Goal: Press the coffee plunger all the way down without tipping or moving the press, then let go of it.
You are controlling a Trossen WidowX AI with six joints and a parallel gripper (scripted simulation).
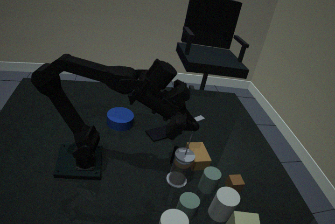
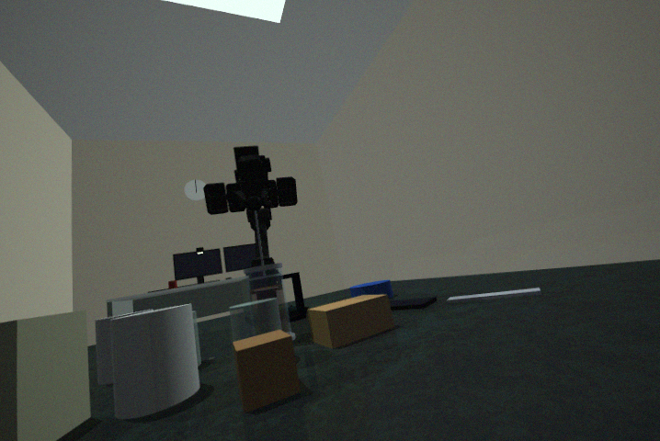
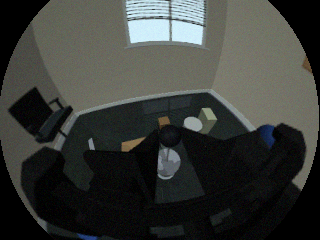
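My gripper tip is 1 cm past the glass coffee press, 2 cm to the right of it and 13 cm above it. From my gripper tip the other things lie so: small orange cube 20 cm ahead, 6 cm to the right, 23 cm below; then pale block 12 cm ahead, 26 cm to the right, 20 cm below; then orange box 9 cm ahead, 10 cm to the left, 23 cm below.
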